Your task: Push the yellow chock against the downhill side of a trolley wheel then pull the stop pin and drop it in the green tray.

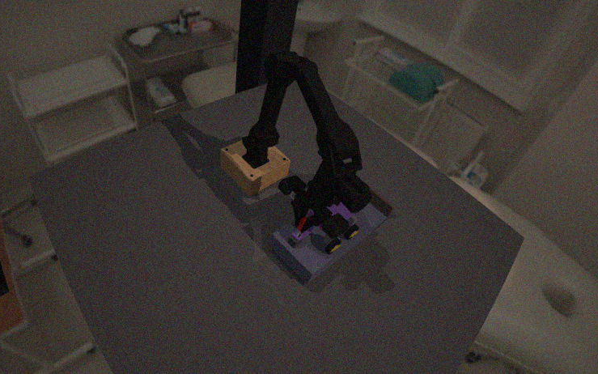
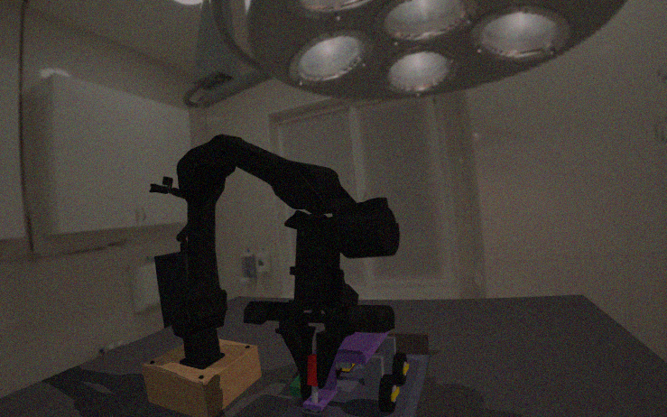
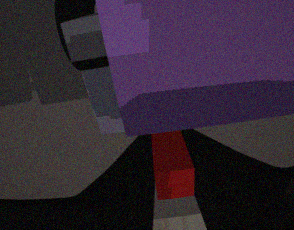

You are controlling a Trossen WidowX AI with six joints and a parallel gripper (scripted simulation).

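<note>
Right now the green tray is 220 mm to the left of my gripper tip, 140 mm below it and 110 mm behind it. Round my gripper tip: purple trolley 90 mm to the left, 20 mm below, 20 mm ahead; ramp 100 mm to the left, 90 mm below, 20 mm ahead; red-headed stop pin right at my gripper tip.
</note>
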